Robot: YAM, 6 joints.
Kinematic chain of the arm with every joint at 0, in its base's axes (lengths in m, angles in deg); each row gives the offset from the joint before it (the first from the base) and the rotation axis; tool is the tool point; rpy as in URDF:
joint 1: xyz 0 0 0.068 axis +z
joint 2: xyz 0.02 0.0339 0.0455 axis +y
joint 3: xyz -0.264 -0.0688 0 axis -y
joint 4: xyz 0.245 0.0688 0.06 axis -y
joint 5: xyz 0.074 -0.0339 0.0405 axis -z
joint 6: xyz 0.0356 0 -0.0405 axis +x
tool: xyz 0 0 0 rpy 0 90 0
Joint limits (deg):
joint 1: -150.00..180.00
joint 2: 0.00..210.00
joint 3: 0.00..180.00
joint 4: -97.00..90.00
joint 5: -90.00..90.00
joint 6: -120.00..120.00
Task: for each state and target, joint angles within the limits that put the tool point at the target. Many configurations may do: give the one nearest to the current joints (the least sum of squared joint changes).
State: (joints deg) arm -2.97 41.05 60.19 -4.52 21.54 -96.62
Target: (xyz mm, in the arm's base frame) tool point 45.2 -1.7 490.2
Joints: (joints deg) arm 8.06 28.82 64.66 -4.00 13.03 -96.62
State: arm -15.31 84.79 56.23 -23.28 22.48 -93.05
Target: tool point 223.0 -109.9 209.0
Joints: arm -22.89 74.93 45.65 -30.40 24.03 -93.05
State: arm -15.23 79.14 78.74 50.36 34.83 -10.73
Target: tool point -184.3 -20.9 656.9
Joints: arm 0.64 50.22 122.22 49.39 31.96 -10.73
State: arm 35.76 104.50 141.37 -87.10 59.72 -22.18
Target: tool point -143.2 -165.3 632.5
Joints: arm 41.52 61.13 174.01 -48.65 54.14 -22.18
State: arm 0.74 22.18 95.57 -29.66 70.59 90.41
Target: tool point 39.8 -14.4 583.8
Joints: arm 22.89 47.85 99.61 -23.47 53.85 90.41
